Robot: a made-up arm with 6 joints.
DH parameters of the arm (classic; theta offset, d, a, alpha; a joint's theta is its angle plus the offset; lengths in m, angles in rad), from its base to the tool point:
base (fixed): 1.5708 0.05 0 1.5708
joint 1: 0 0.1 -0.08 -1.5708
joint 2: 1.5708 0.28 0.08 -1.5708
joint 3: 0 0.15 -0.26 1.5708
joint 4: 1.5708 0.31 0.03 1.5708
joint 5: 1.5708 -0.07 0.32 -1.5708
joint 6: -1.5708 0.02 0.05 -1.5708
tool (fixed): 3.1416 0.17 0 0
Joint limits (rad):
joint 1: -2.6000..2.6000
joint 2: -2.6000..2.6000
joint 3: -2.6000..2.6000
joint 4: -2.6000..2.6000
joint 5: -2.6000..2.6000
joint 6: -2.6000..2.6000
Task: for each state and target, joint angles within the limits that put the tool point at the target. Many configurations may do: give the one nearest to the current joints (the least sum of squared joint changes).
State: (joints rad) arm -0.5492 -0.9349 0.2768 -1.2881 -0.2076 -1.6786
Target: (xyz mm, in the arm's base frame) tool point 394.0 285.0 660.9
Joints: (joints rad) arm -0.9518 -0.4568 -0.6103 -1.4122 -0.2144 -2.0103
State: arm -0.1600 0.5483 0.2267 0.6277 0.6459 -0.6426
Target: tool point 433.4 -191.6 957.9
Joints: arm 0.1207 0.4481 -0.3094 0.6931 0.1735 -0.6192
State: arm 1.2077 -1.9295 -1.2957 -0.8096 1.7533 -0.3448
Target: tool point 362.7 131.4 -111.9
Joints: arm 1.4165 -1.4477 -1.6518 -0.4152 1.7491 -0.2260
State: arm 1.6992 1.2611 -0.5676 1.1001 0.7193 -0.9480
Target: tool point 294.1 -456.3 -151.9
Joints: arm 2.0995 1.1009 -1.0478 1.0855 1.3567 -1.2924
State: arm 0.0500 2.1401 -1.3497 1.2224 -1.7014 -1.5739
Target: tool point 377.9 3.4 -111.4
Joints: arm -0.1634 1.8249 -1.6589 1.2411 -2.3825 -1.7947
